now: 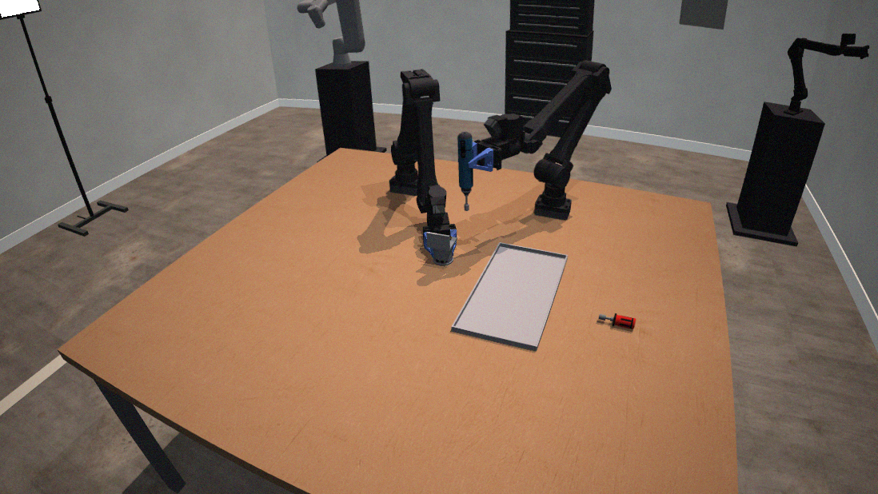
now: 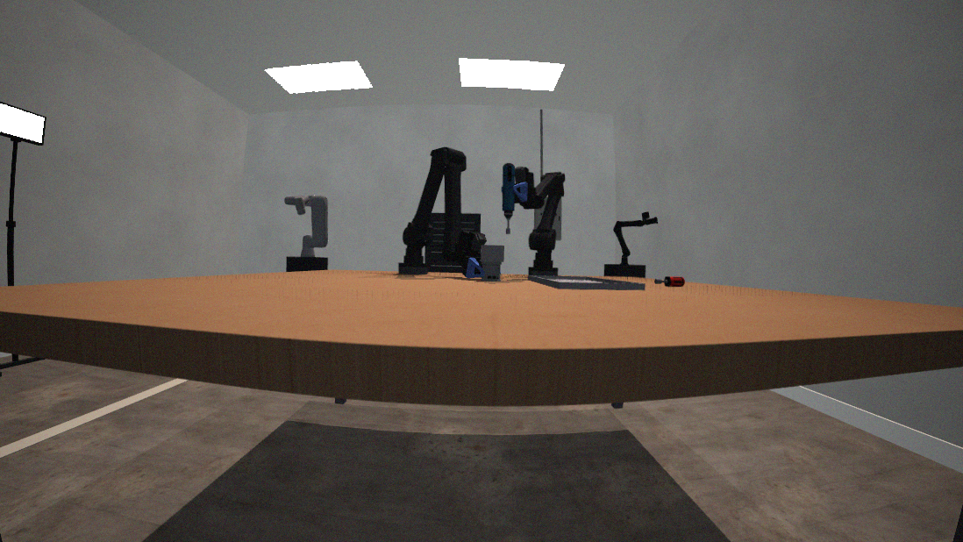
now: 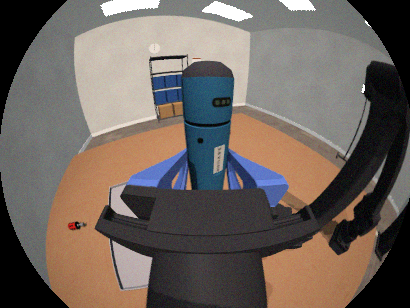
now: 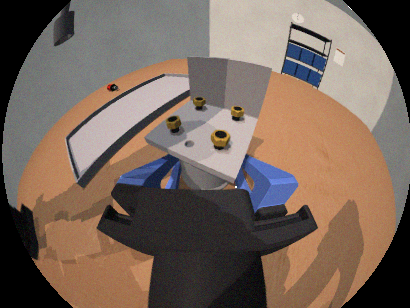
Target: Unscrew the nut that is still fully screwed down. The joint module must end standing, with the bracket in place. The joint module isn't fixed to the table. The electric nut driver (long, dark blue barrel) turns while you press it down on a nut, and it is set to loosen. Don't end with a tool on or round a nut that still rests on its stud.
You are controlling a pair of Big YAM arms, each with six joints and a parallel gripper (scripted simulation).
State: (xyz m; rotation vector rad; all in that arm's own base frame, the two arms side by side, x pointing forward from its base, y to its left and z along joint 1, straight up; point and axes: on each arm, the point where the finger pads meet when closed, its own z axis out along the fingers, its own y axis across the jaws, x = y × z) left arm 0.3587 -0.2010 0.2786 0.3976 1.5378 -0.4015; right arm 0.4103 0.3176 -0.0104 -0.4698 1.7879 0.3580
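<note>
Now: right hand 10 mm below the joint module. Round my right hand: flat grey tray: 250 mm to the left, 80 mm ahead, 20 mm below; then red-handled tool: 540 mm to the left, 130 mm ahead, 10 mm below; then grey bracket: 50 mm above.
</note>
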